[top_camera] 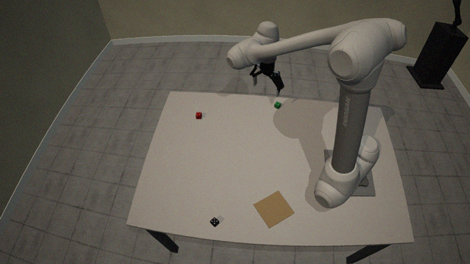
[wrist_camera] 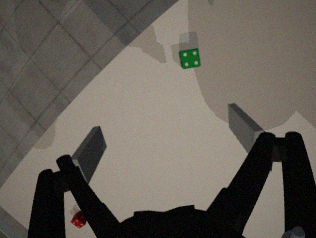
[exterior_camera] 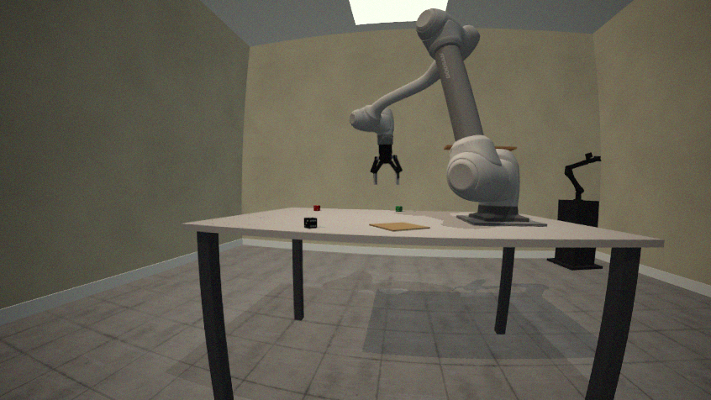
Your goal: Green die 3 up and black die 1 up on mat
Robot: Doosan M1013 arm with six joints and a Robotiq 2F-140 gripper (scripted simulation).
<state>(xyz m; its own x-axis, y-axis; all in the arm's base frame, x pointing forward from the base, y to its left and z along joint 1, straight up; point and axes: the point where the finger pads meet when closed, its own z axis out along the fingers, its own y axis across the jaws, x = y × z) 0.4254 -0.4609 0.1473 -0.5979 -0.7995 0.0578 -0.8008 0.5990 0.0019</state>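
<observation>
The green die is 150 mm below my hand, 80 mm behind it and 20 mm to the right of it. Round my hand: red die 380 mm ahead, 150 mm below, 60 mm to the left; then black die 690 mm to the left, 270 mm ahead, 150 mm below; then tan mat 630 mm to the left, 160 mm below.
</observation>
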